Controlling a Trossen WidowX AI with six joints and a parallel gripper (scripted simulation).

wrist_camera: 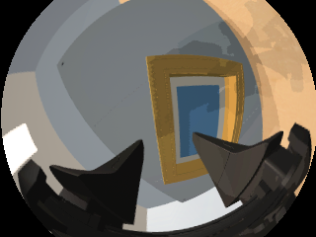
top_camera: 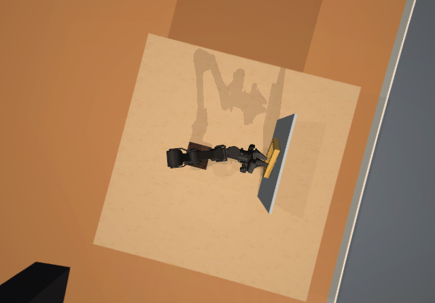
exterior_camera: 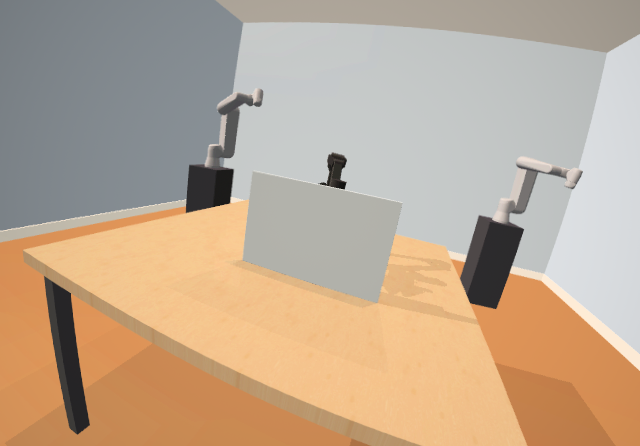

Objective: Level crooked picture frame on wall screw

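Now: the picture frame 30 mm ahead of my gripper tip, 20 mm to the left of it and 50 mm below it. From my gripper tip the other things lie so: grey wall panel: 40 mm ahead, 10 mm to the left, 60 mm below.
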